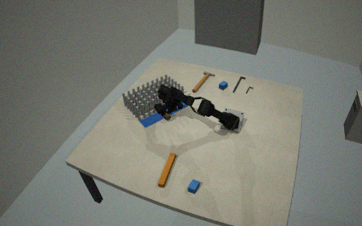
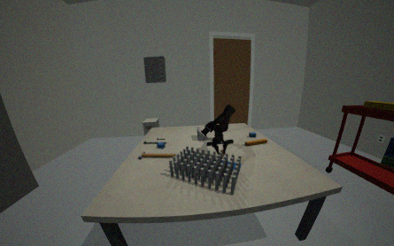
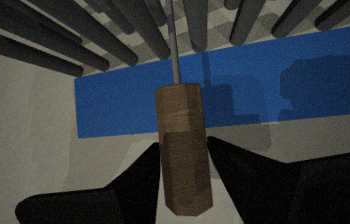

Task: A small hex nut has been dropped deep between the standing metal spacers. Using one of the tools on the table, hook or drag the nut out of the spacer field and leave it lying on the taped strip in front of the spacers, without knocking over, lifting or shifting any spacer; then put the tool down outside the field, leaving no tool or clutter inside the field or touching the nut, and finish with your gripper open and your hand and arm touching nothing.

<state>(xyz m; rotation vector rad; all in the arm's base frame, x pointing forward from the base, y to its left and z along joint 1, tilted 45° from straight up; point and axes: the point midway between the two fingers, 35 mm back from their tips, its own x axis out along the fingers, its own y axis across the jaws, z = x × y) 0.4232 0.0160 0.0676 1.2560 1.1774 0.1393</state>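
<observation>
Right now the blue taped strip is 60 mm to the right of my gripper tip, 40 mm below it and 20 mm ahead of it. Round my gripper tip: orange bar 390 mm to the left, 190 mm behind, 20 mm below.
</observation>
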